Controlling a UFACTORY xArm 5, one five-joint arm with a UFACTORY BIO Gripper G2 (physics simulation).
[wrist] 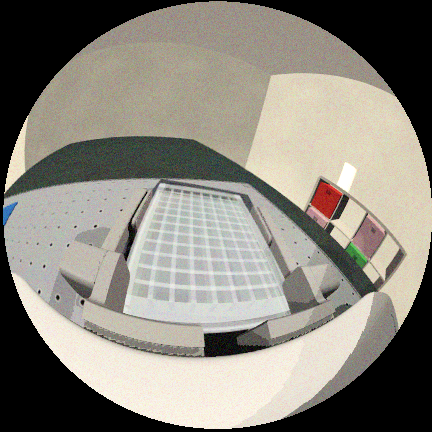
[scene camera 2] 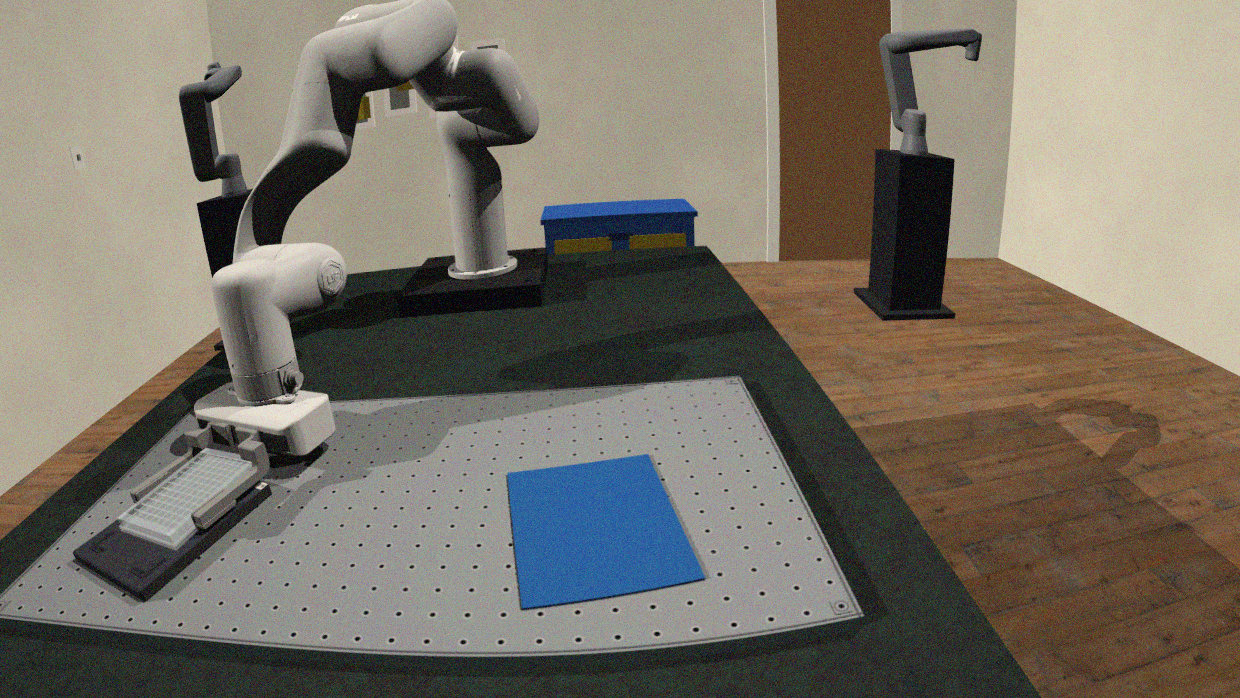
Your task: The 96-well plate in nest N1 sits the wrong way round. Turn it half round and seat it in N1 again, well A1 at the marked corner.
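The clear, pale 96-well plate (scene camera 2: 186,492) (wrist: 202,250) lies flat at the dark nest N1 (scene camera 2: 117,554), at the left of the scene view. Any small gap beneath the plate cannot be made out. My gripper (scene camera 2: 168,508) (wrist: 200,220) is shut on the plate, with one long finger along each long side. A small white label (scene camera 2: 262,487) shows at the nest's corner near the gripper body; its text is not readable there. The label is hidden in the wrist view. Which plate corner is A1 cannot be told.
A perforated grey board (scene camera 2: 416,557) lies under the nest on the dark green table (scene camera 2: 624,346). A flat blue mat (scene camera 2: 598,528) (wrist: 9,212) lies right of the nest. A shelf with coloured bins (wrist: 327,200) stands beyond the table in the wrist view.
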